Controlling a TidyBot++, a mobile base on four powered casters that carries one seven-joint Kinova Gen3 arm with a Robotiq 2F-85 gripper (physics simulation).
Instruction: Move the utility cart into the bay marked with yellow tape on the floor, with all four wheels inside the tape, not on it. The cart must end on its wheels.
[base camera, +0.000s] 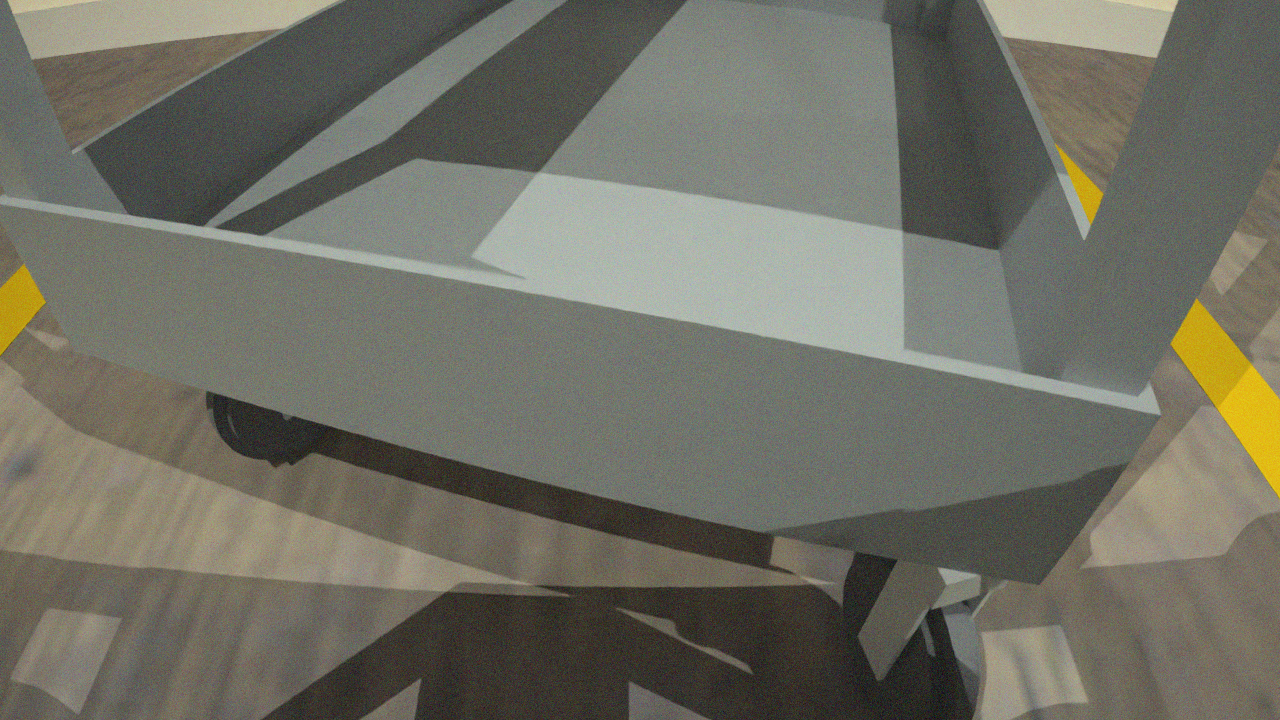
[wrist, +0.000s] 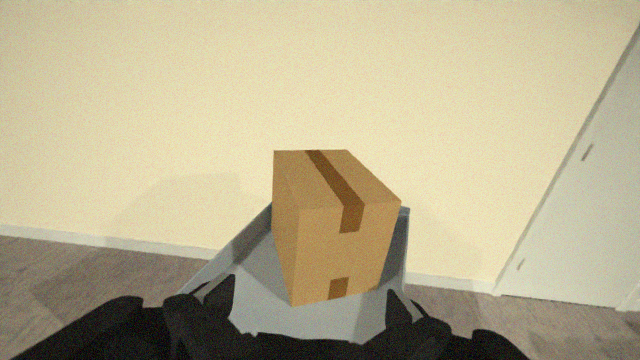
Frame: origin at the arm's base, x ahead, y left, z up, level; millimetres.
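Seen in the pictures: gripper, between the fingertips: (wrist: 309, 298).
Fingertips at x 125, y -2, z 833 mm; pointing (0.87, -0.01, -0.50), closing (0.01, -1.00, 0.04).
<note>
Offsets run from my fingertips to a thing's top centre. Level surfaces: height alone.
The grey utility cart (base camera: 537, 385) (wrist: 295, 320) stands close in front of the base, upright, turned a little. In the base camera view its lower tray fills much of the picture, with a near left wheel {dx +275, dy +206, dz -1138 mm} (base camera: 264, 429) and a near right wheel {dx +119, dy -118, dz -1138 mm} (base camera: 930, 658) on the floor. Yellow tape shows left of the cart (base camera: 13, 308) and the yellow tape line (base camera: 1239, 394) shows on the right; both near wheels lie between these lines. The far wheels and the near tape line are hidden or out of view. My gripper (wrist: 309, 298) is open and empty, above the near end of the top tray.
A brown cardboard box {dx +515, dy -12, dz -158 mm} (wrist: 340, 240) sits on the cart's top tray. A cream wall (wrist: 150, 100) with a pale baseboard (wrist: 125, 245) stands behind the cart. A white door (wrist: 585, 200) is at the right. Shadows fall on the wooden floor {dz -1230 mm} (base camera: 134, 501) around the cart.
</note>
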